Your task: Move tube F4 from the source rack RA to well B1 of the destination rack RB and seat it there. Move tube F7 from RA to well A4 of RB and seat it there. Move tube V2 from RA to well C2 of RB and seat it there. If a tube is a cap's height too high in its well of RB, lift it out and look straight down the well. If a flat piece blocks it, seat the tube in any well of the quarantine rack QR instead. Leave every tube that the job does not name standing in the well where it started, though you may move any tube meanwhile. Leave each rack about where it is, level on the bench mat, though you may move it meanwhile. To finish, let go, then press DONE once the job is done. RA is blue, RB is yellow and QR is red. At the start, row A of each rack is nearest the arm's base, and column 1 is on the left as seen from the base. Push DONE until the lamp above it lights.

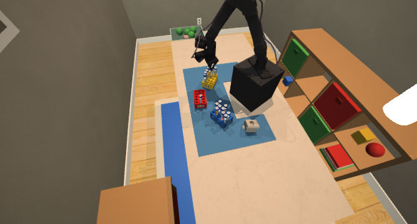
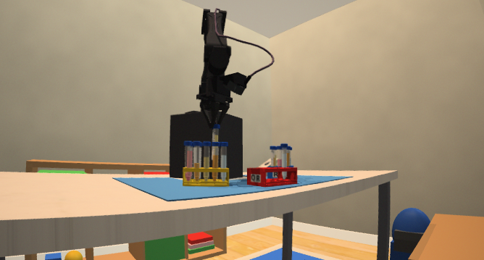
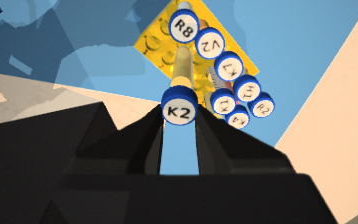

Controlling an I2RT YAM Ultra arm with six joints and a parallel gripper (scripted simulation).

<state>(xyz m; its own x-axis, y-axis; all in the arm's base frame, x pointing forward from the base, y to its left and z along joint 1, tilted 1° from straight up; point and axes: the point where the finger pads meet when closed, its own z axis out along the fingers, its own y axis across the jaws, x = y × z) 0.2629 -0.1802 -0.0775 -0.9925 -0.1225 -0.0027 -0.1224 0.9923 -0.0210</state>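
Right now my hand is 60 mm above the tube and 10 mm short of it. From my hand the other things lie so: red rack (150 mm below, 130 mm to the left, 120 mm ahead); tube R8 (110 mm below, 40 mm ahead); rack RB (150 mm below, 20 mm to the right, 10 mm behind).
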